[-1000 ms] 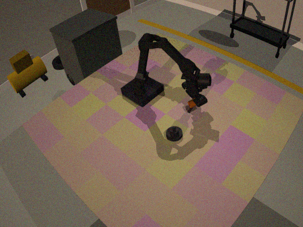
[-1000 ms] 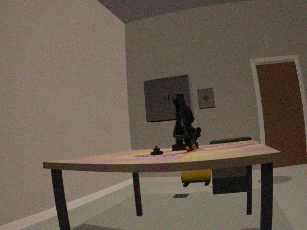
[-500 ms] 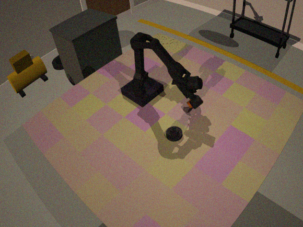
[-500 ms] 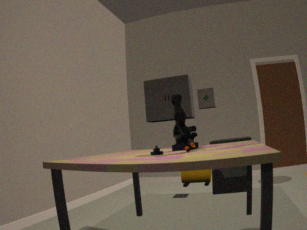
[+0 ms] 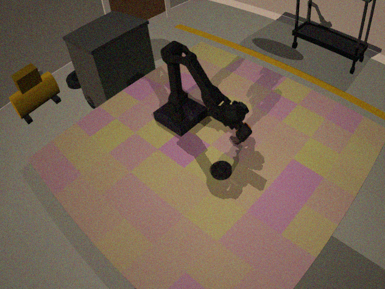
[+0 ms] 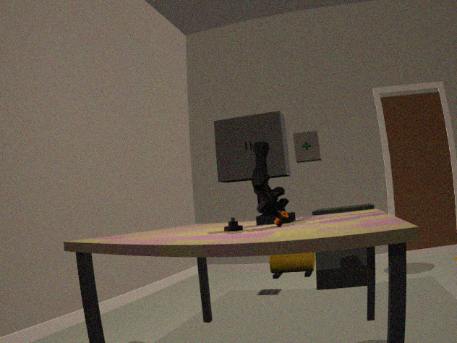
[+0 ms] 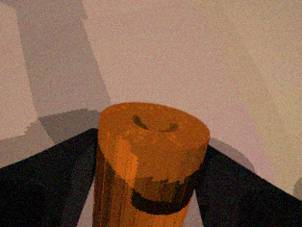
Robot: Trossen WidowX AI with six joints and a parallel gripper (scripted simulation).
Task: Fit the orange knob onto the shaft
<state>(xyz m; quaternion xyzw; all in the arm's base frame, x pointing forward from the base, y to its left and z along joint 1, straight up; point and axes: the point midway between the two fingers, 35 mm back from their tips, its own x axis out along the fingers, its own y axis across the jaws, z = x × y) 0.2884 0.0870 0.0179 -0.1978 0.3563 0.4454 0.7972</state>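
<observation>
My gripper tip is 10 mm to the left of the orange knob and 10 mm past it. The rest, counted from my gripper tip: D-shaped shaft: 230 mm to the right, 10 mm below, 10 mm ahead.
</observation>
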